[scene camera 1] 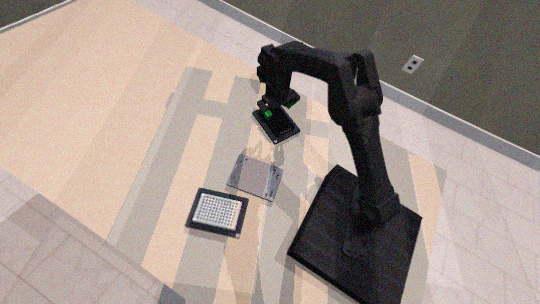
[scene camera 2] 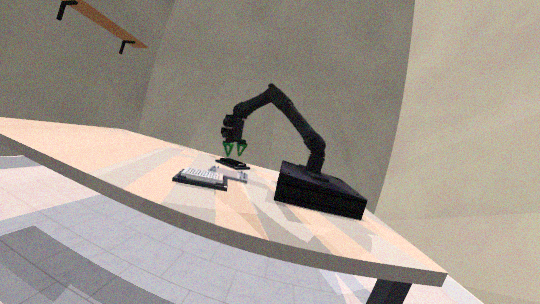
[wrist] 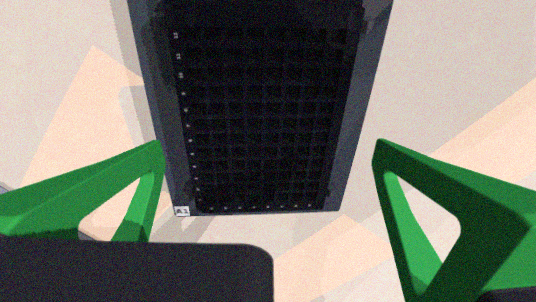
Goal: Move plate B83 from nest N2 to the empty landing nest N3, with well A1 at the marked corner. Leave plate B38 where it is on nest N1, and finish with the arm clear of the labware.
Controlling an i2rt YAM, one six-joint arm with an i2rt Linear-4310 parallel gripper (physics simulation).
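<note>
A black well plate (scene camera 1: 284, 124) (scene camera 2: 232, 162) (wrist: 260, 125) sits on a dark nest (scene camera 1: 265, 128) (wrist: 352, 115) at the far end of the row. The nest's A1 label (wrist: 181, 211) is at its near left corner in the wrist view. My gripper (scene camera 1: 280, 108) (scene camera 2: 234, 154) (wrist: 268, 151) is open above this plate, fingertips on either side of its near part in the wrist view, holding nothing. The empty grey nest (scene camera 1: 255, 177) (scene camera 2: 236, 175) lies in the middle. A white well plate (scene camera 1: 217, 211) (scene camera 2: 202, 174) sits on another dark nest (scene camera 1: 215, 230) (scene camera 2: 200, 184). No plate numbers are readable.
The arm's black base block (scene camera 1: 350, 250) (scene camera 2: 320, 192) stands on the table to the right of the nests. The table's front edge (scene camera 2: 250, 247) runs across scene camera 2. A wall shelf (scene camera 2: 107, 22) hangs at the upper left, away from the arm.
</note>
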